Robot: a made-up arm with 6 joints. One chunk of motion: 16 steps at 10 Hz.
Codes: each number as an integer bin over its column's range. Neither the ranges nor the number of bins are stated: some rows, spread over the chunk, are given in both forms.
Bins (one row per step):
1: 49 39 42 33 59 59
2: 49 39 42 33 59 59
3: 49 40 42 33 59 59
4: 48 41 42 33 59 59
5: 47 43 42 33 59 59
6: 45 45 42 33 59 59
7: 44 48 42 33 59 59
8: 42 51 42 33 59 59
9: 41 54 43 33 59 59
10: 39 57 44 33 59 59
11: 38 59 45 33 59 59
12: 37 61 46 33 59 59
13: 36 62 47 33 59 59
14: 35 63 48 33 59 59
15: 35 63 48 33 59 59
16: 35 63 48 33 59 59
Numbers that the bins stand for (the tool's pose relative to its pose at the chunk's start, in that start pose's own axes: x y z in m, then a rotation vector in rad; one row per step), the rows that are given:
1: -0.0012 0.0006 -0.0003 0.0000 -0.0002 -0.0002
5: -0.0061 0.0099 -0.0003 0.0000 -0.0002 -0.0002
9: -0.0206 0.0355 0.0004 0.0000 -0.0002 -0.0002
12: -0.0303 0.0517 0.0025 0.0000 -0.0002 -0.0002
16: -0.0352 0.0564 0.0039 0.0000 -0.0002 -0.0002
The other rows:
2: -0.0012 0.0006 -0.0003 0.0000 -0.0002 -0.0002
3: -0.0012 0.0029 -0.0003 0.0000 -0.0002 -0.0002
4: -0.0036 0.0053 -0.0003 0.0000 -0.0002 -0.0002
6: -0.0109 0.0145 -0.0003 0.0000 -0.0002 -0.0002
7: -0.0133 0.0215 -0.0003 0.0000 -0.0002 -0.0002
8: -0.0182 0.0285 -0.0003 0.0000 -0.0002 -0.0002
10: -0.0255 0.0424 0.0011 0.0000 -0.0002 -0.0002
11: -0.0279 0.0471 0.0018 0.0000 -0.0002 -0.0002
13: -0.0327 0.0540 0.0032 0.0000 -0.0002 -0.0002
14: -0.0352 0.0564 0.0039 0.0000 -0.0002 -0.0002
15: -0.0352 0.0564 0.0039 0.0000 -0.0002 -0.0002

